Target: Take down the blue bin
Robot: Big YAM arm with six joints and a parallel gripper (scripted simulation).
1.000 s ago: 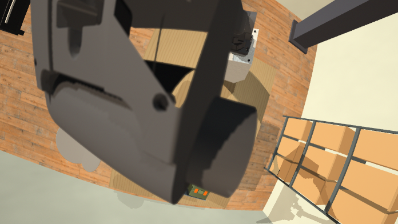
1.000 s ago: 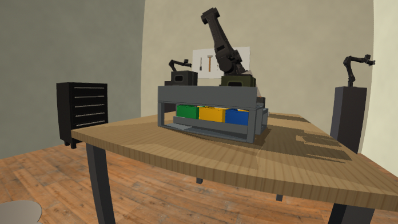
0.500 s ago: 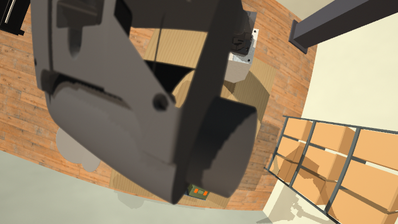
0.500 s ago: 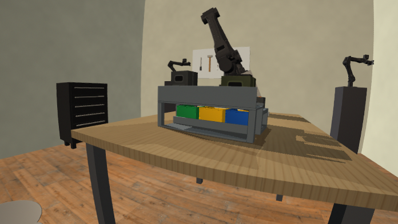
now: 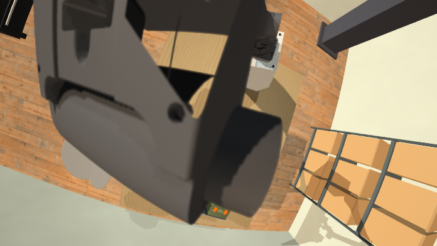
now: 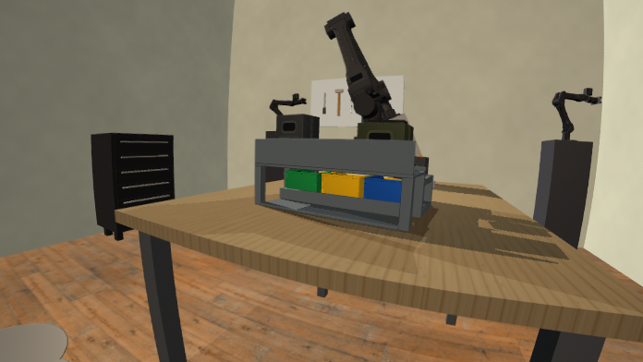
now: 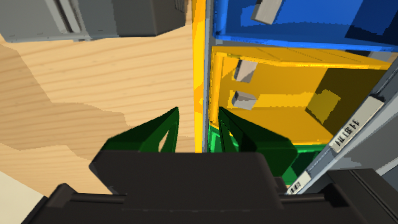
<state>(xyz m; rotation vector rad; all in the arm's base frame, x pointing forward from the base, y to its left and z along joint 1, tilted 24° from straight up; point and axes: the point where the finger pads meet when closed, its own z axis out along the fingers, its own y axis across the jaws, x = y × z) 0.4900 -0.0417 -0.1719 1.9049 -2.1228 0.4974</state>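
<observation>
The yellow rod is 3 cm below my hand. From my hand the other things lie so: grey case (12 cm to the left, 3 cm behind, 2 cm below); then yellow bin (10 cm ahead, 4 cm below, 1 cm to the right); then blue open bin (12 cm ahead, 10 cm to the left, 4 cm below).
</observation>
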